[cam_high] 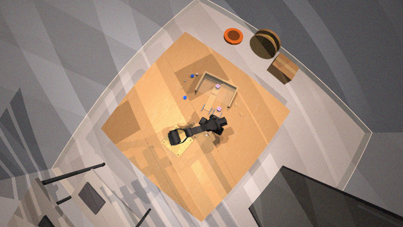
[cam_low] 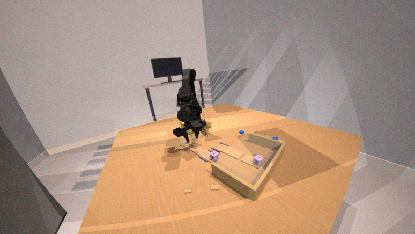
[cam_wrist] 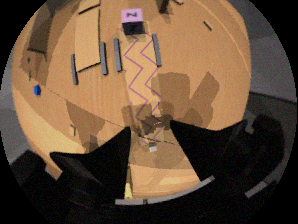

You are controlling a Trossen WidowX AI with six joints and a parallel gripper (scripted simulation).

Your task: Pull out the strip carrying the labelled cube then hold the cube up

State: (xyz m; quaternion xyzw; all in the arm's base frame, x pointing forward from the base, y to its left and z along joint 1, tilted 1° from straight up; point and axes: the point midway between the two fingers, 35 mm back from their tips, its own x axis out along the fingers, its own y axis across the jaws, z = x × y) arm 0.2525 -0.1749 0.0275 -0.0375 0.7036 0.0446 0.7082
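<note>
Right now the patterned strip is 50 mm ahead of my gripper tip, 10 mm to the left of it and 40 mm below it.
</note>
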